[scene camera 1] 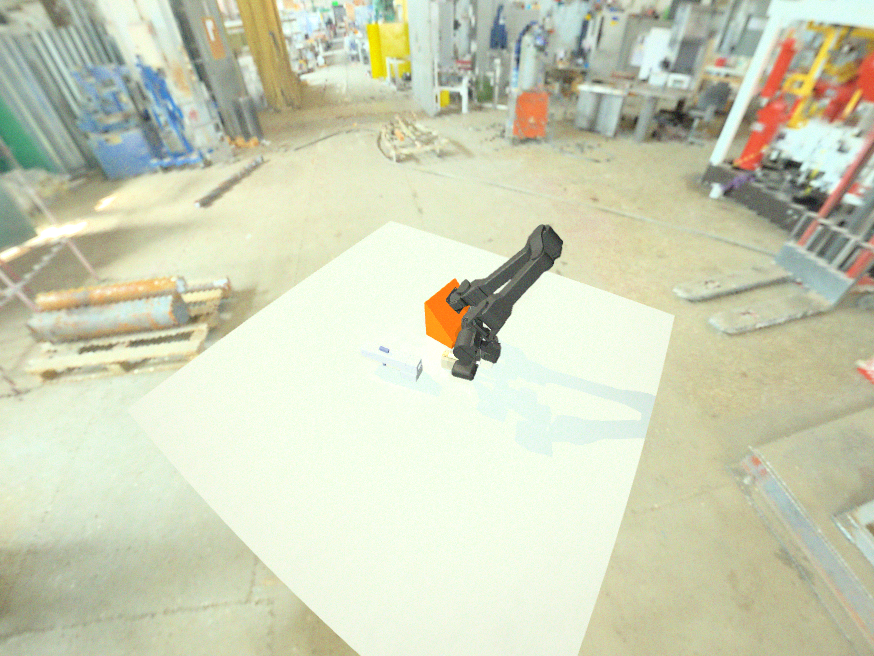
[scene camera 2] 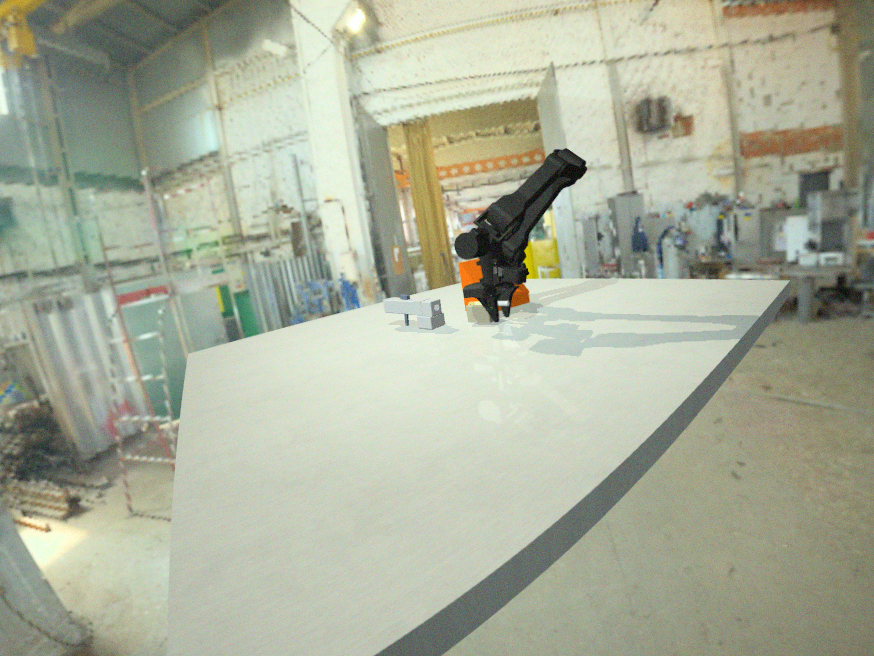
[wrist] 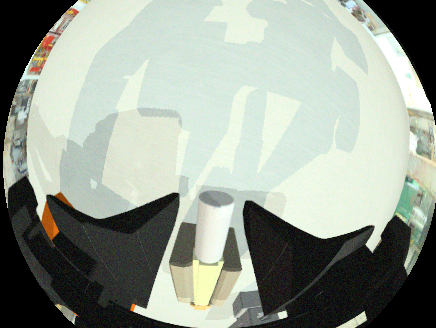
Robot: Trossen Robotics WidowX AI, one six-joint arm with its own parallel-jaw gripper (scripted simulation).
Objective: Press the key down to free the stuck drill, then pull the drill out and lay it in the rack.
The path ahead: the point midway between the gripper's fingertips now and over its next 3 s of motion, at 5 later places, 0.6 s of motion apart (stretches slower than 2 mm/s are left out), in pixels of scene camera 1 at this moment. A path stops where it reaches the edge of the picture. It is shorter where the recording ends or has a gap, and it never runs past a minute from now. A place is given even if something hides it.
My gripper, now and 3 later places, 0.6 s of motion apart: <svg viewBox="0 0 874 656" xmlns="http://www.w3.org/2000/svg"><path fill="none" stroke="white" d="M471 370L471 361L465 347L456 327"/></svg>
